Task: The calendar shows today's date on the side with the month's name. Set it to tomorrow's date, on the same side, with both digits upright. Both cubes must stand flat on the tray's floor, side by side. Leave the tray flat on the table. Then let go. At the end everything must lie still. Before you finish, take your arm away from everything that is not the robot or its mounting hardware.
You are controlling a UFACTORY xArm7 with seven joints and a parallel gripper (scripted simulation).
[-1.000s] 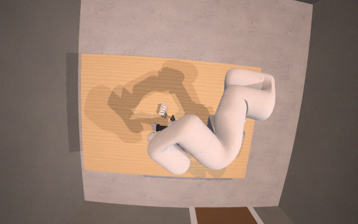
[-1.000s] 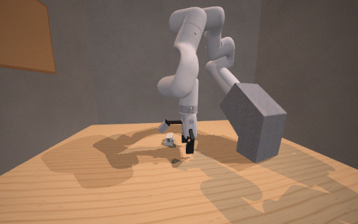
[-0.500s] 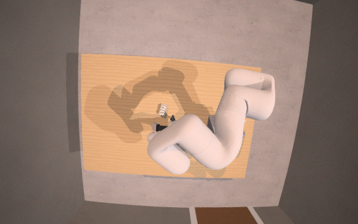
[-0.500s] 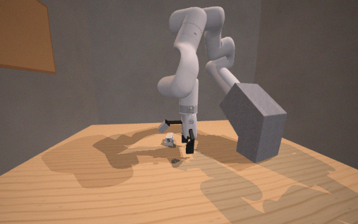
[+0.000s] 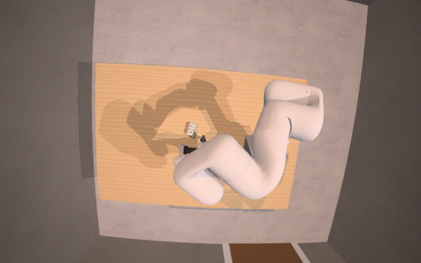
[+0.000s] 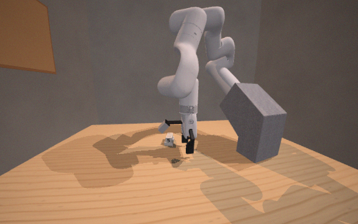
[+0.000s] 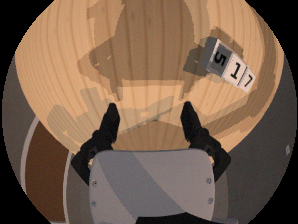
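Right now the white calendar tray is 5 cm ahead of my hand, 11 cm to the right of it and 2 cm below it.
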